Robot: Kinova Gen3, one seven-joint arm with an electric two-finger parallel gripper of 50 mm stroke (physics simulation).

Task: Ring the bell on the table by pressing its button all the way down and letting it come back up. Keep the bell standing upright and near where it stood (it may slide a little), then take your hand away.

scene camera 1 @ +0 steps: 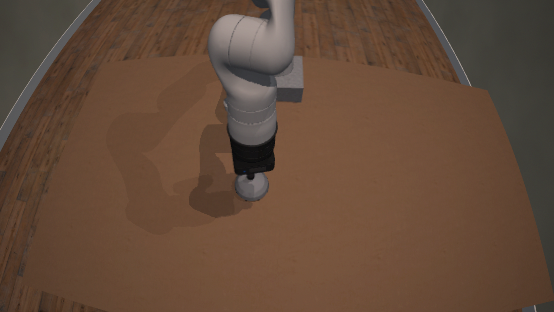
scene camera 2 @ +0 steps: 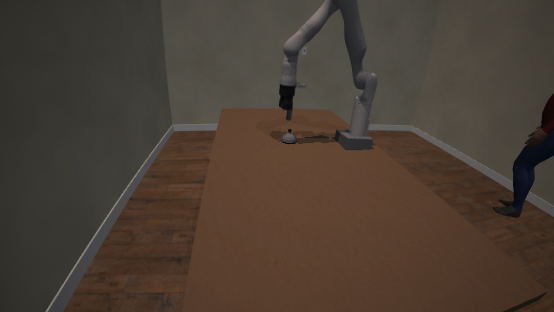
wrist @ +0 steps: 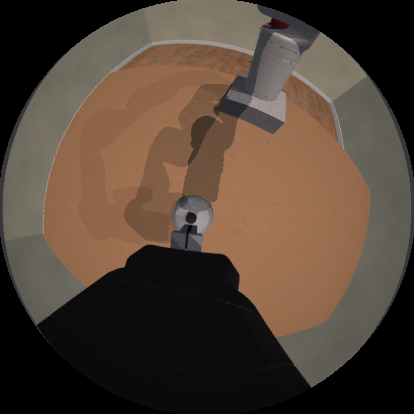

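Pixels of known places: gripper, fingertip midpoint: (scene camera 1: 252, 168) (scene camera 2: 288, 120) (wrist: 189, 232); arm's base at its link origin: (scene camera 2: 356, 134) (wrist: 260, 90).
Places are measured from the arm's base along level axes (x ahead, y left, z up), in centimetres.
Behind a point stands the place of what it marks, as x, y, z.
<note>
A silver dome bell (scene camera 1: 252, 188) @(39.3, -1.3, -1.9) (scene camera 2: 289, 138) @(37.4, 1.5, -2.9) (wrist: 201, 215) @(36.0, -0.4, -1.6) stands upright on the brown table (scene camera 1: 380, 200) @(37.3, 31.8, -5.8) (scene camera 2: 300, 225) @(41.9, 61.5, -5.8) (wrist: 290, 200) @(23.7, 19.0, -5.8). Its black button (scene camera 1: 251, 176) @(37.5, -1.7, 0.7) (scene camera 2: 289, 130) @(37.3, -1.4, 0.5) (wrist: 190, 218) @(37.1, -1.9, 0.7) stands up from the top of the dome. My gripper (scene camera 2: 289, 119) @(38.2, -1.2, 6.2) (wrist: 189, 232) @(38.2, -1.2, 6.2) is shut and empty. Its fingertips point down over the bell, and in the second scene view a gap shows between them and the button. In the first scene view the gripper's black body hides the fingers.
The arm's grey base block (scene camera 1: 292, 89) @(8.9, 5.1, -0.2) (scene camera 2: 356, 142) @(3.2, 7.7, -1.7) (wrist: 255, 112) @(9.2, 1.1, -1.2) sits toward the table's far edge in the first scene view. A person (scene camera 2: 530, 155) in blue trousers and a red top stands on the floor to the right in the second scene view.
</note>
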